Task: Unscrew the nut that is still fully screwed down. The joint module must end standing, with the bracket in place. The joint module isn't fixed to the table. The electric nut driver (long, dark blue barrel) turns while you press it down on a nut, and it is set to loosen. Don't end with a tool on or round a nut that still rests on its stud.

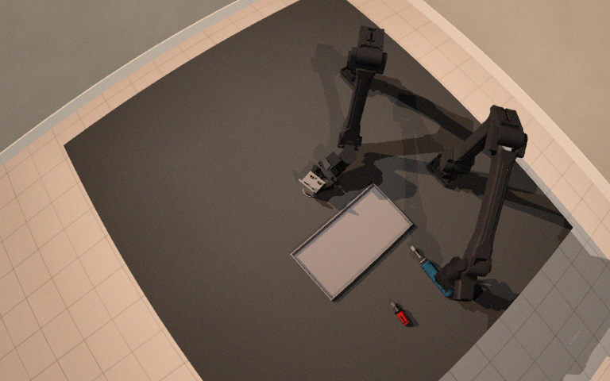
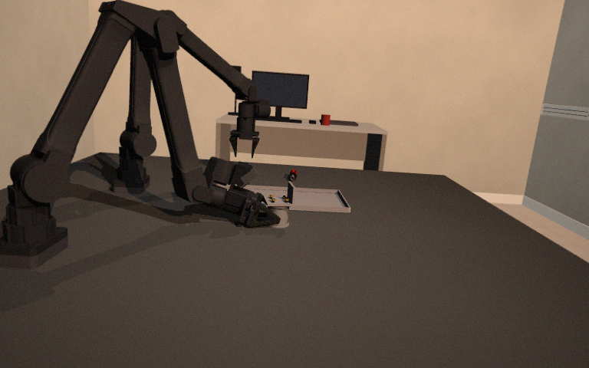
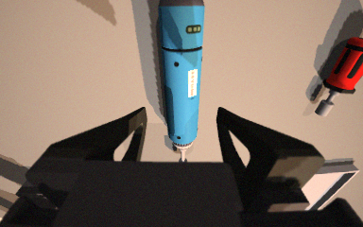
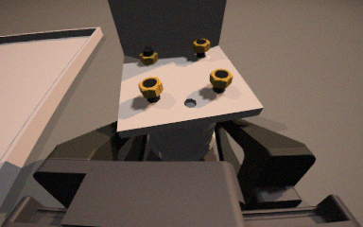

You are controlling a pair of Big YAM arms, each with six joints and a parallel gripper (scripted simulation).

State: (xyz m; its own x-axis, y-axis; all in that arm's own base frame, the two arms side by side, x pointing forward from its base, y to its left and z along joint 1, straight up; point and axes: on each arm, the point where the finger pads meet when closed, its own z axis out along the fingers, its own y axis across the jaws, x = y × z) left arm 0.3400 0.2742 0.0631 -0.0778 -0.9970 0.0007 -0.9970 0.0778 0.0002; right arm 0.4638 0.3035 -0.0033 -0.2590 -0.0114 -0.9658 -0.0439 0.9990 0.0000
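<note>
My right gripper is now 10 mm below the joint module. From my right hand the other things lie so: shallow grey tray 250 mm to the left, 20 mm below; nut 50 mm above, 20 mm to the left, 20 mm ahead; grey bracket 50 mm above.
</note>
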